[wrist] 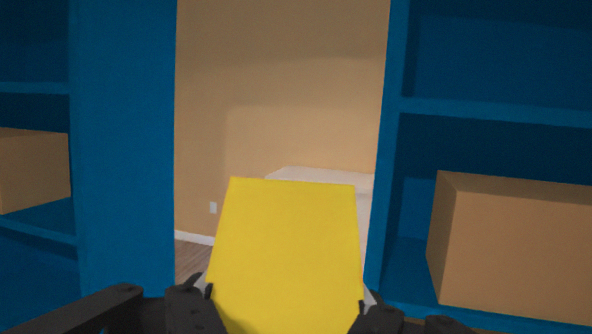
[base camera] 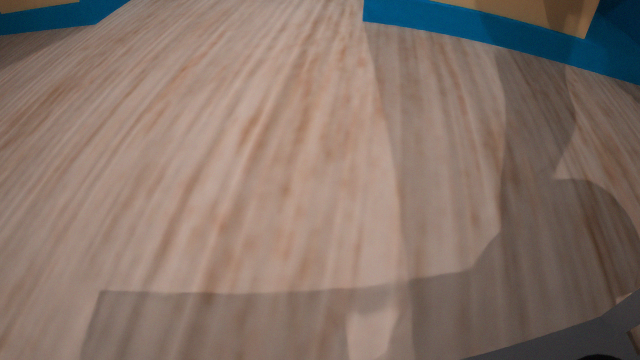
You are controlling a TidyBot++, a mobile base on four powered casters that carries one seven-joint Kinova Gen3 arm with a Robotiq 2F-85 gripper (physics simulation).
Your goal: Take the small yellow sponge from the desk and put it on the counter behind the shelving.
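Frame: origin at the arm's base, x ahead, y left, z up, level; centimetres.
Seen in the pictures: gripper, fingertip midpoint: (wrist: 284,291).
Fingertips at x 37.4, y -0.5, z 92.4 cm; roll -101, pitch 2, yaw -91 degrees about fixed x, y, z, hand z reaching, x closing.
A point is followed by its place in that frame.
The yellow sponge (wrist: 290,250) @[x 35.9, y -0.7, z 95.2 cm] is held between the two dark fingers of my gripper (wrist: 284,291) @[x 37.4, y -0.5, z 92.4 cm] in the wrist view, raised in the air in front of the gap between the blue shelving units. The gripper is shut on it. The white counter (wrist: 325,175) @[x 282.3, y -27.3, z 51.4 cm] shows through the gap, beyond the shelving, against the tan wall; the sponge and the right unit hide part of it. The left shelving unit (wrist: 125,150) @[x 132.0, y 55.6, z 84.3 cm] and the right shelving unit (wrist: 385,165) @[x 92.9, y -20.4, z 90.6 cm] stand on either side. The desk does not show in these views.
Brown boxes (wrist: 520,250) @[x 87.0, y -50.6, z 75.0 cm] (wrist: 32,170) @[x 139.4, y 96.9, z 73.4 cm] sit on the shelves of both units. In the base camera view, blue shelf bases (base camera: 450,37) @[x 87.8, y -39.6, z -39.6 cm] (base camera: 50,22) @[x 120.0, y 80.5, z -37.0 cm] stand at the top right and top left, with a strip of wood floor (base camera: 250,150) @[x 48.4, y 5.6, z -39.6 cm] between them. A wall outlet (wrist: 213,207) @[x 342.1, y 74.4, z 0.6 cm] shows through the gap.
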